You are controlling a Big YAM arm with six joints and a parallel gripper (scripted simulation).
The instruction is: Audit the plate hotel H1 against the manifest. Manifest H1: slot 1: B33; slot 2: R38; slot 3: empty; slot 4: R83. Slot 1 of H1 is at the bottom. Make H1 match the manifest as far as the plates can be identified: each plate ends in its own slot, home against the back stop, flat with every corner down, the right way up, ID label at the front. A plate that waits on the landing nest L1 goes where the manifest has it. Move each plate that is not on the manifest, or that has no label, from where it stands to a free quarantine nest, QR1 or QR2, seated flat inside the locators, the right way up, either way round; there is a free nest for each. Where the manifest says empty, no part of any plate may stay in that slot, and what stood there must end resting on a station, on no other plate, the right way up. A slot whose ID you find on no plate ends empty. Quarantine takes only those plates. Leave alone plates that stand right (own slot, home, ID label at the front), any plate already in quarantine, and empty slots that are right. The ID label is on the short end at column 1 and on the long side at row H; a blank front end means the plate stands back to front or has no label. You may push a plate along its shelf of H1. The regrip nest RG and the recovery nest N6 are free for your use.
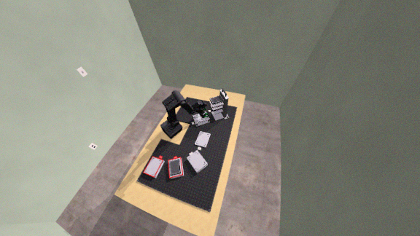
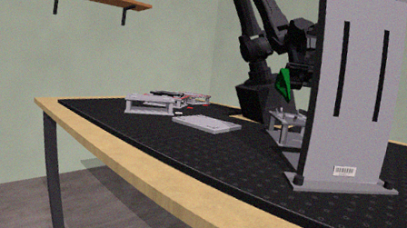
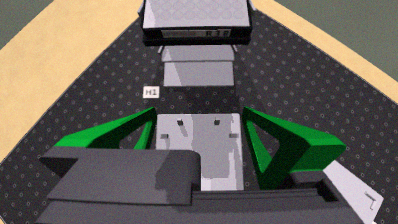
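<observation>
My gripper is now 11 cm short of the pale plate, 5 cm to the right of it and 10 cm below it. Round my hand: dark plate: 11 cm ahead, 5 cm to the left, 4 cm above; then H1 tag: 1 cm ahead, 12 cm to the left, 11 cm below; then grey back panel: 18 cm ahead, 9 cm to the left, 4 cm above.
</observation>
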